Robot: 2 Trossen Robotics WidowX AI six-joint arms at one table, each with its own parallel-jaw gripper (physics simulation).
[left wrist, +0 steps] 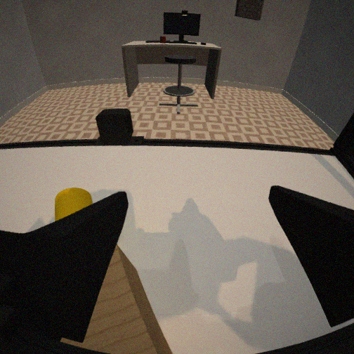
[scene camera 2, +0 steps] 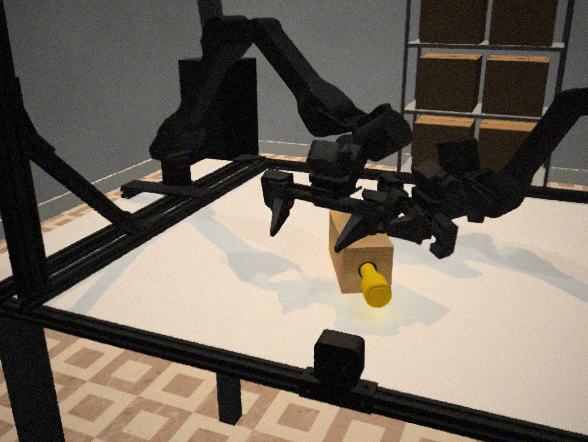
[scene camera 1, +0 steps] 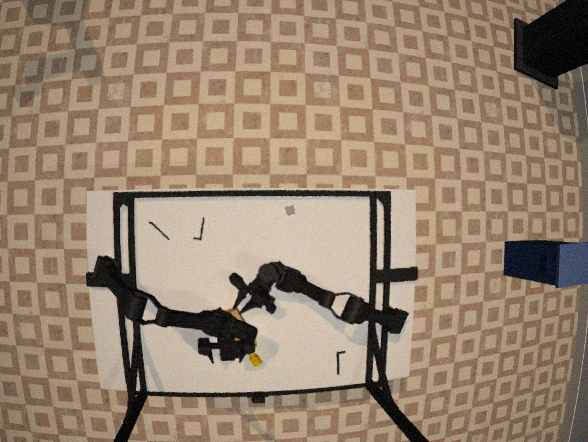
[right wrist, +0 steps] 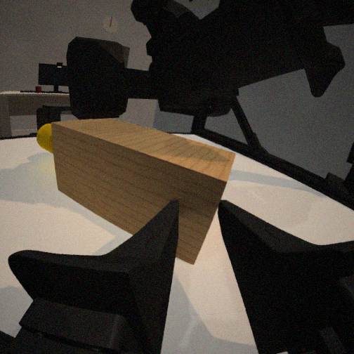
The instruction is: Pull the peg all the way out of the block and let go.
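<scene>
The wooden block lies on the table. The yellow peg sticks out of the hole in its end face; its wide head and part of a narrower neck show. My left gripper is open and empty above the table beside the block, with one finger between the camera and the block in the left wrist view. The peg is outside its fingers. My right gripper is shut on the block at the end away from the peg.
A black frame edges the white table. A black camera housing stands on the rail near the peg's side. The two arms are close together above the block.
</scene>
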